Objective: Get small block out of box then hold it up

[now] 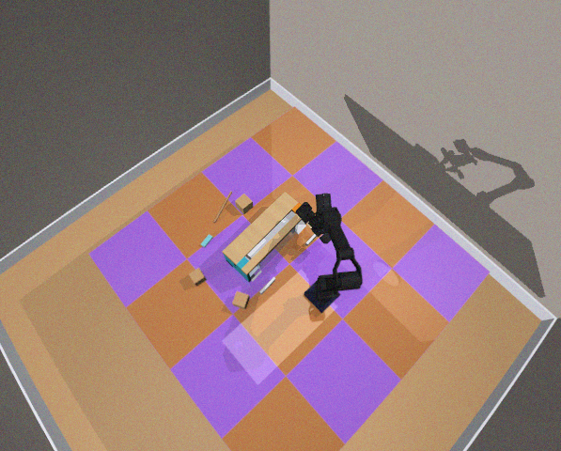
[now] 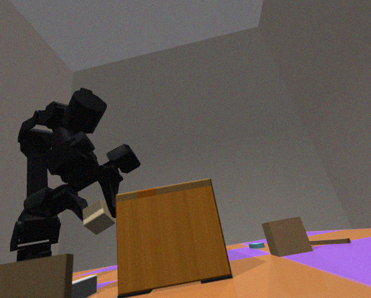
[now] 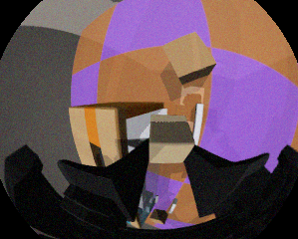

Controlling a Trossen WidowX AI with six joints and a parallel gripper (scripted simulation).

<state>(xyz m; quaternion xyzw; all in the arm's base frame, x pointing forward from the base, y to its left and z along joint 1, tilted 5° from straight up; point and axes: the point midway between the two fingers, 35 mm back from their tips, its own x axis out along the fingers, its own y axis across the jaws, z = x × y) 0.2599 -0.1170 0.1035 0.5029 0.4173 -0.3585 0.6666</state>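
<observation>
My gripper tip is 1 cm to the left of the pale block and 1 cm below it. Also, from my gripper tip: thin wooden stick (33 cm ahead, 25 cm to the left, 9 cm below); then teal piece (40 cm to the left, 22 cm ahead, 9 cm below); then clear-fronted wooden box (17 cm to the left, 3 cm below, 3 cm ahead).
</observation>
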